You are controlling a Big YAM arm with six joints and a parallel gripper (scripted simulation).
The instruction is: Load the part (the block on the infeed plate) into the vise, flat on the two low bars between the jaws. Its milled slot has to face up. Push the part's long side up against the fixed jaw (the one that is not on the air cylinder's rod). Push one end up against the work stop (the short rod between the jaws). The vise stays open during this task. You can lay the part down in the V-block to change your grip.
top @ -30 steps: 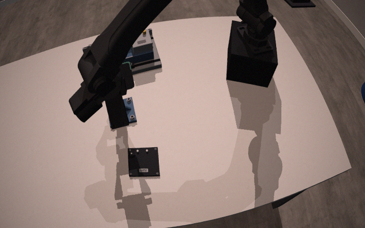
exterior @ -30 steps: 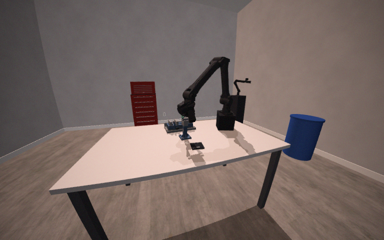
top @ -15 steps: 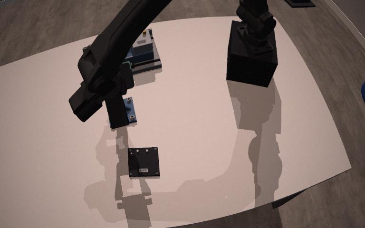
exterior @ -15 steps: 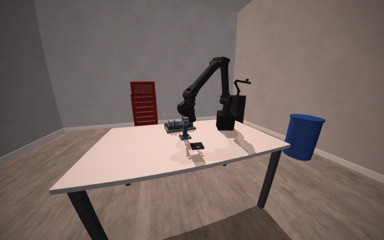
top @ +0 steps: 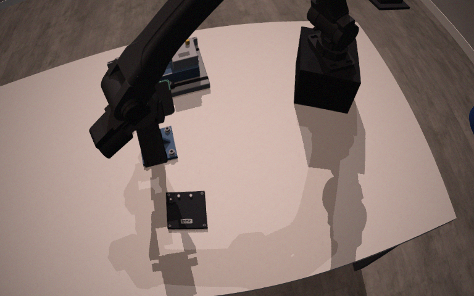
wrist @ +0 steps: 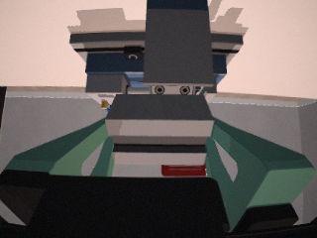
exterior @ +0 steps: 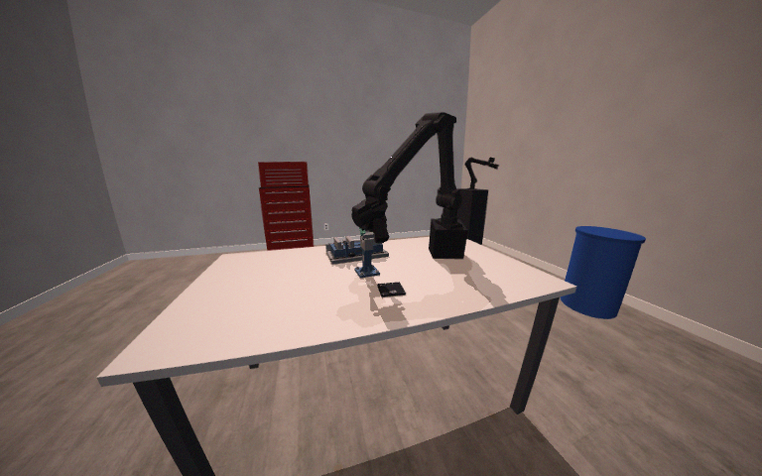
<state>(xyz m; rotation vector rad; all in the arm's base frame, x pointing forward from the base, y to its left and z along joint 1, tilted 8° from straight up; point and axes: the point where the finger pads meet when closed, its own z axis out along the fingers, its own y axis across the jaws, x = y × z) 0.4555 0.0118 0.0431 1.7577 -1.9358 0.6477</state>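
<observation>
My gripper is now 10 mm to the right of the part and 10 mm below it. From my hand the other things lie so: black infeed plate 10 mm behind, 190 mm to the left, 180 mm below; then moving jaw 10 mm ahead, 230 mm to the right, 100 mm below; then dark short rod 50 mm ahead, 190 mm to the right, 90 mm below.
</observation>
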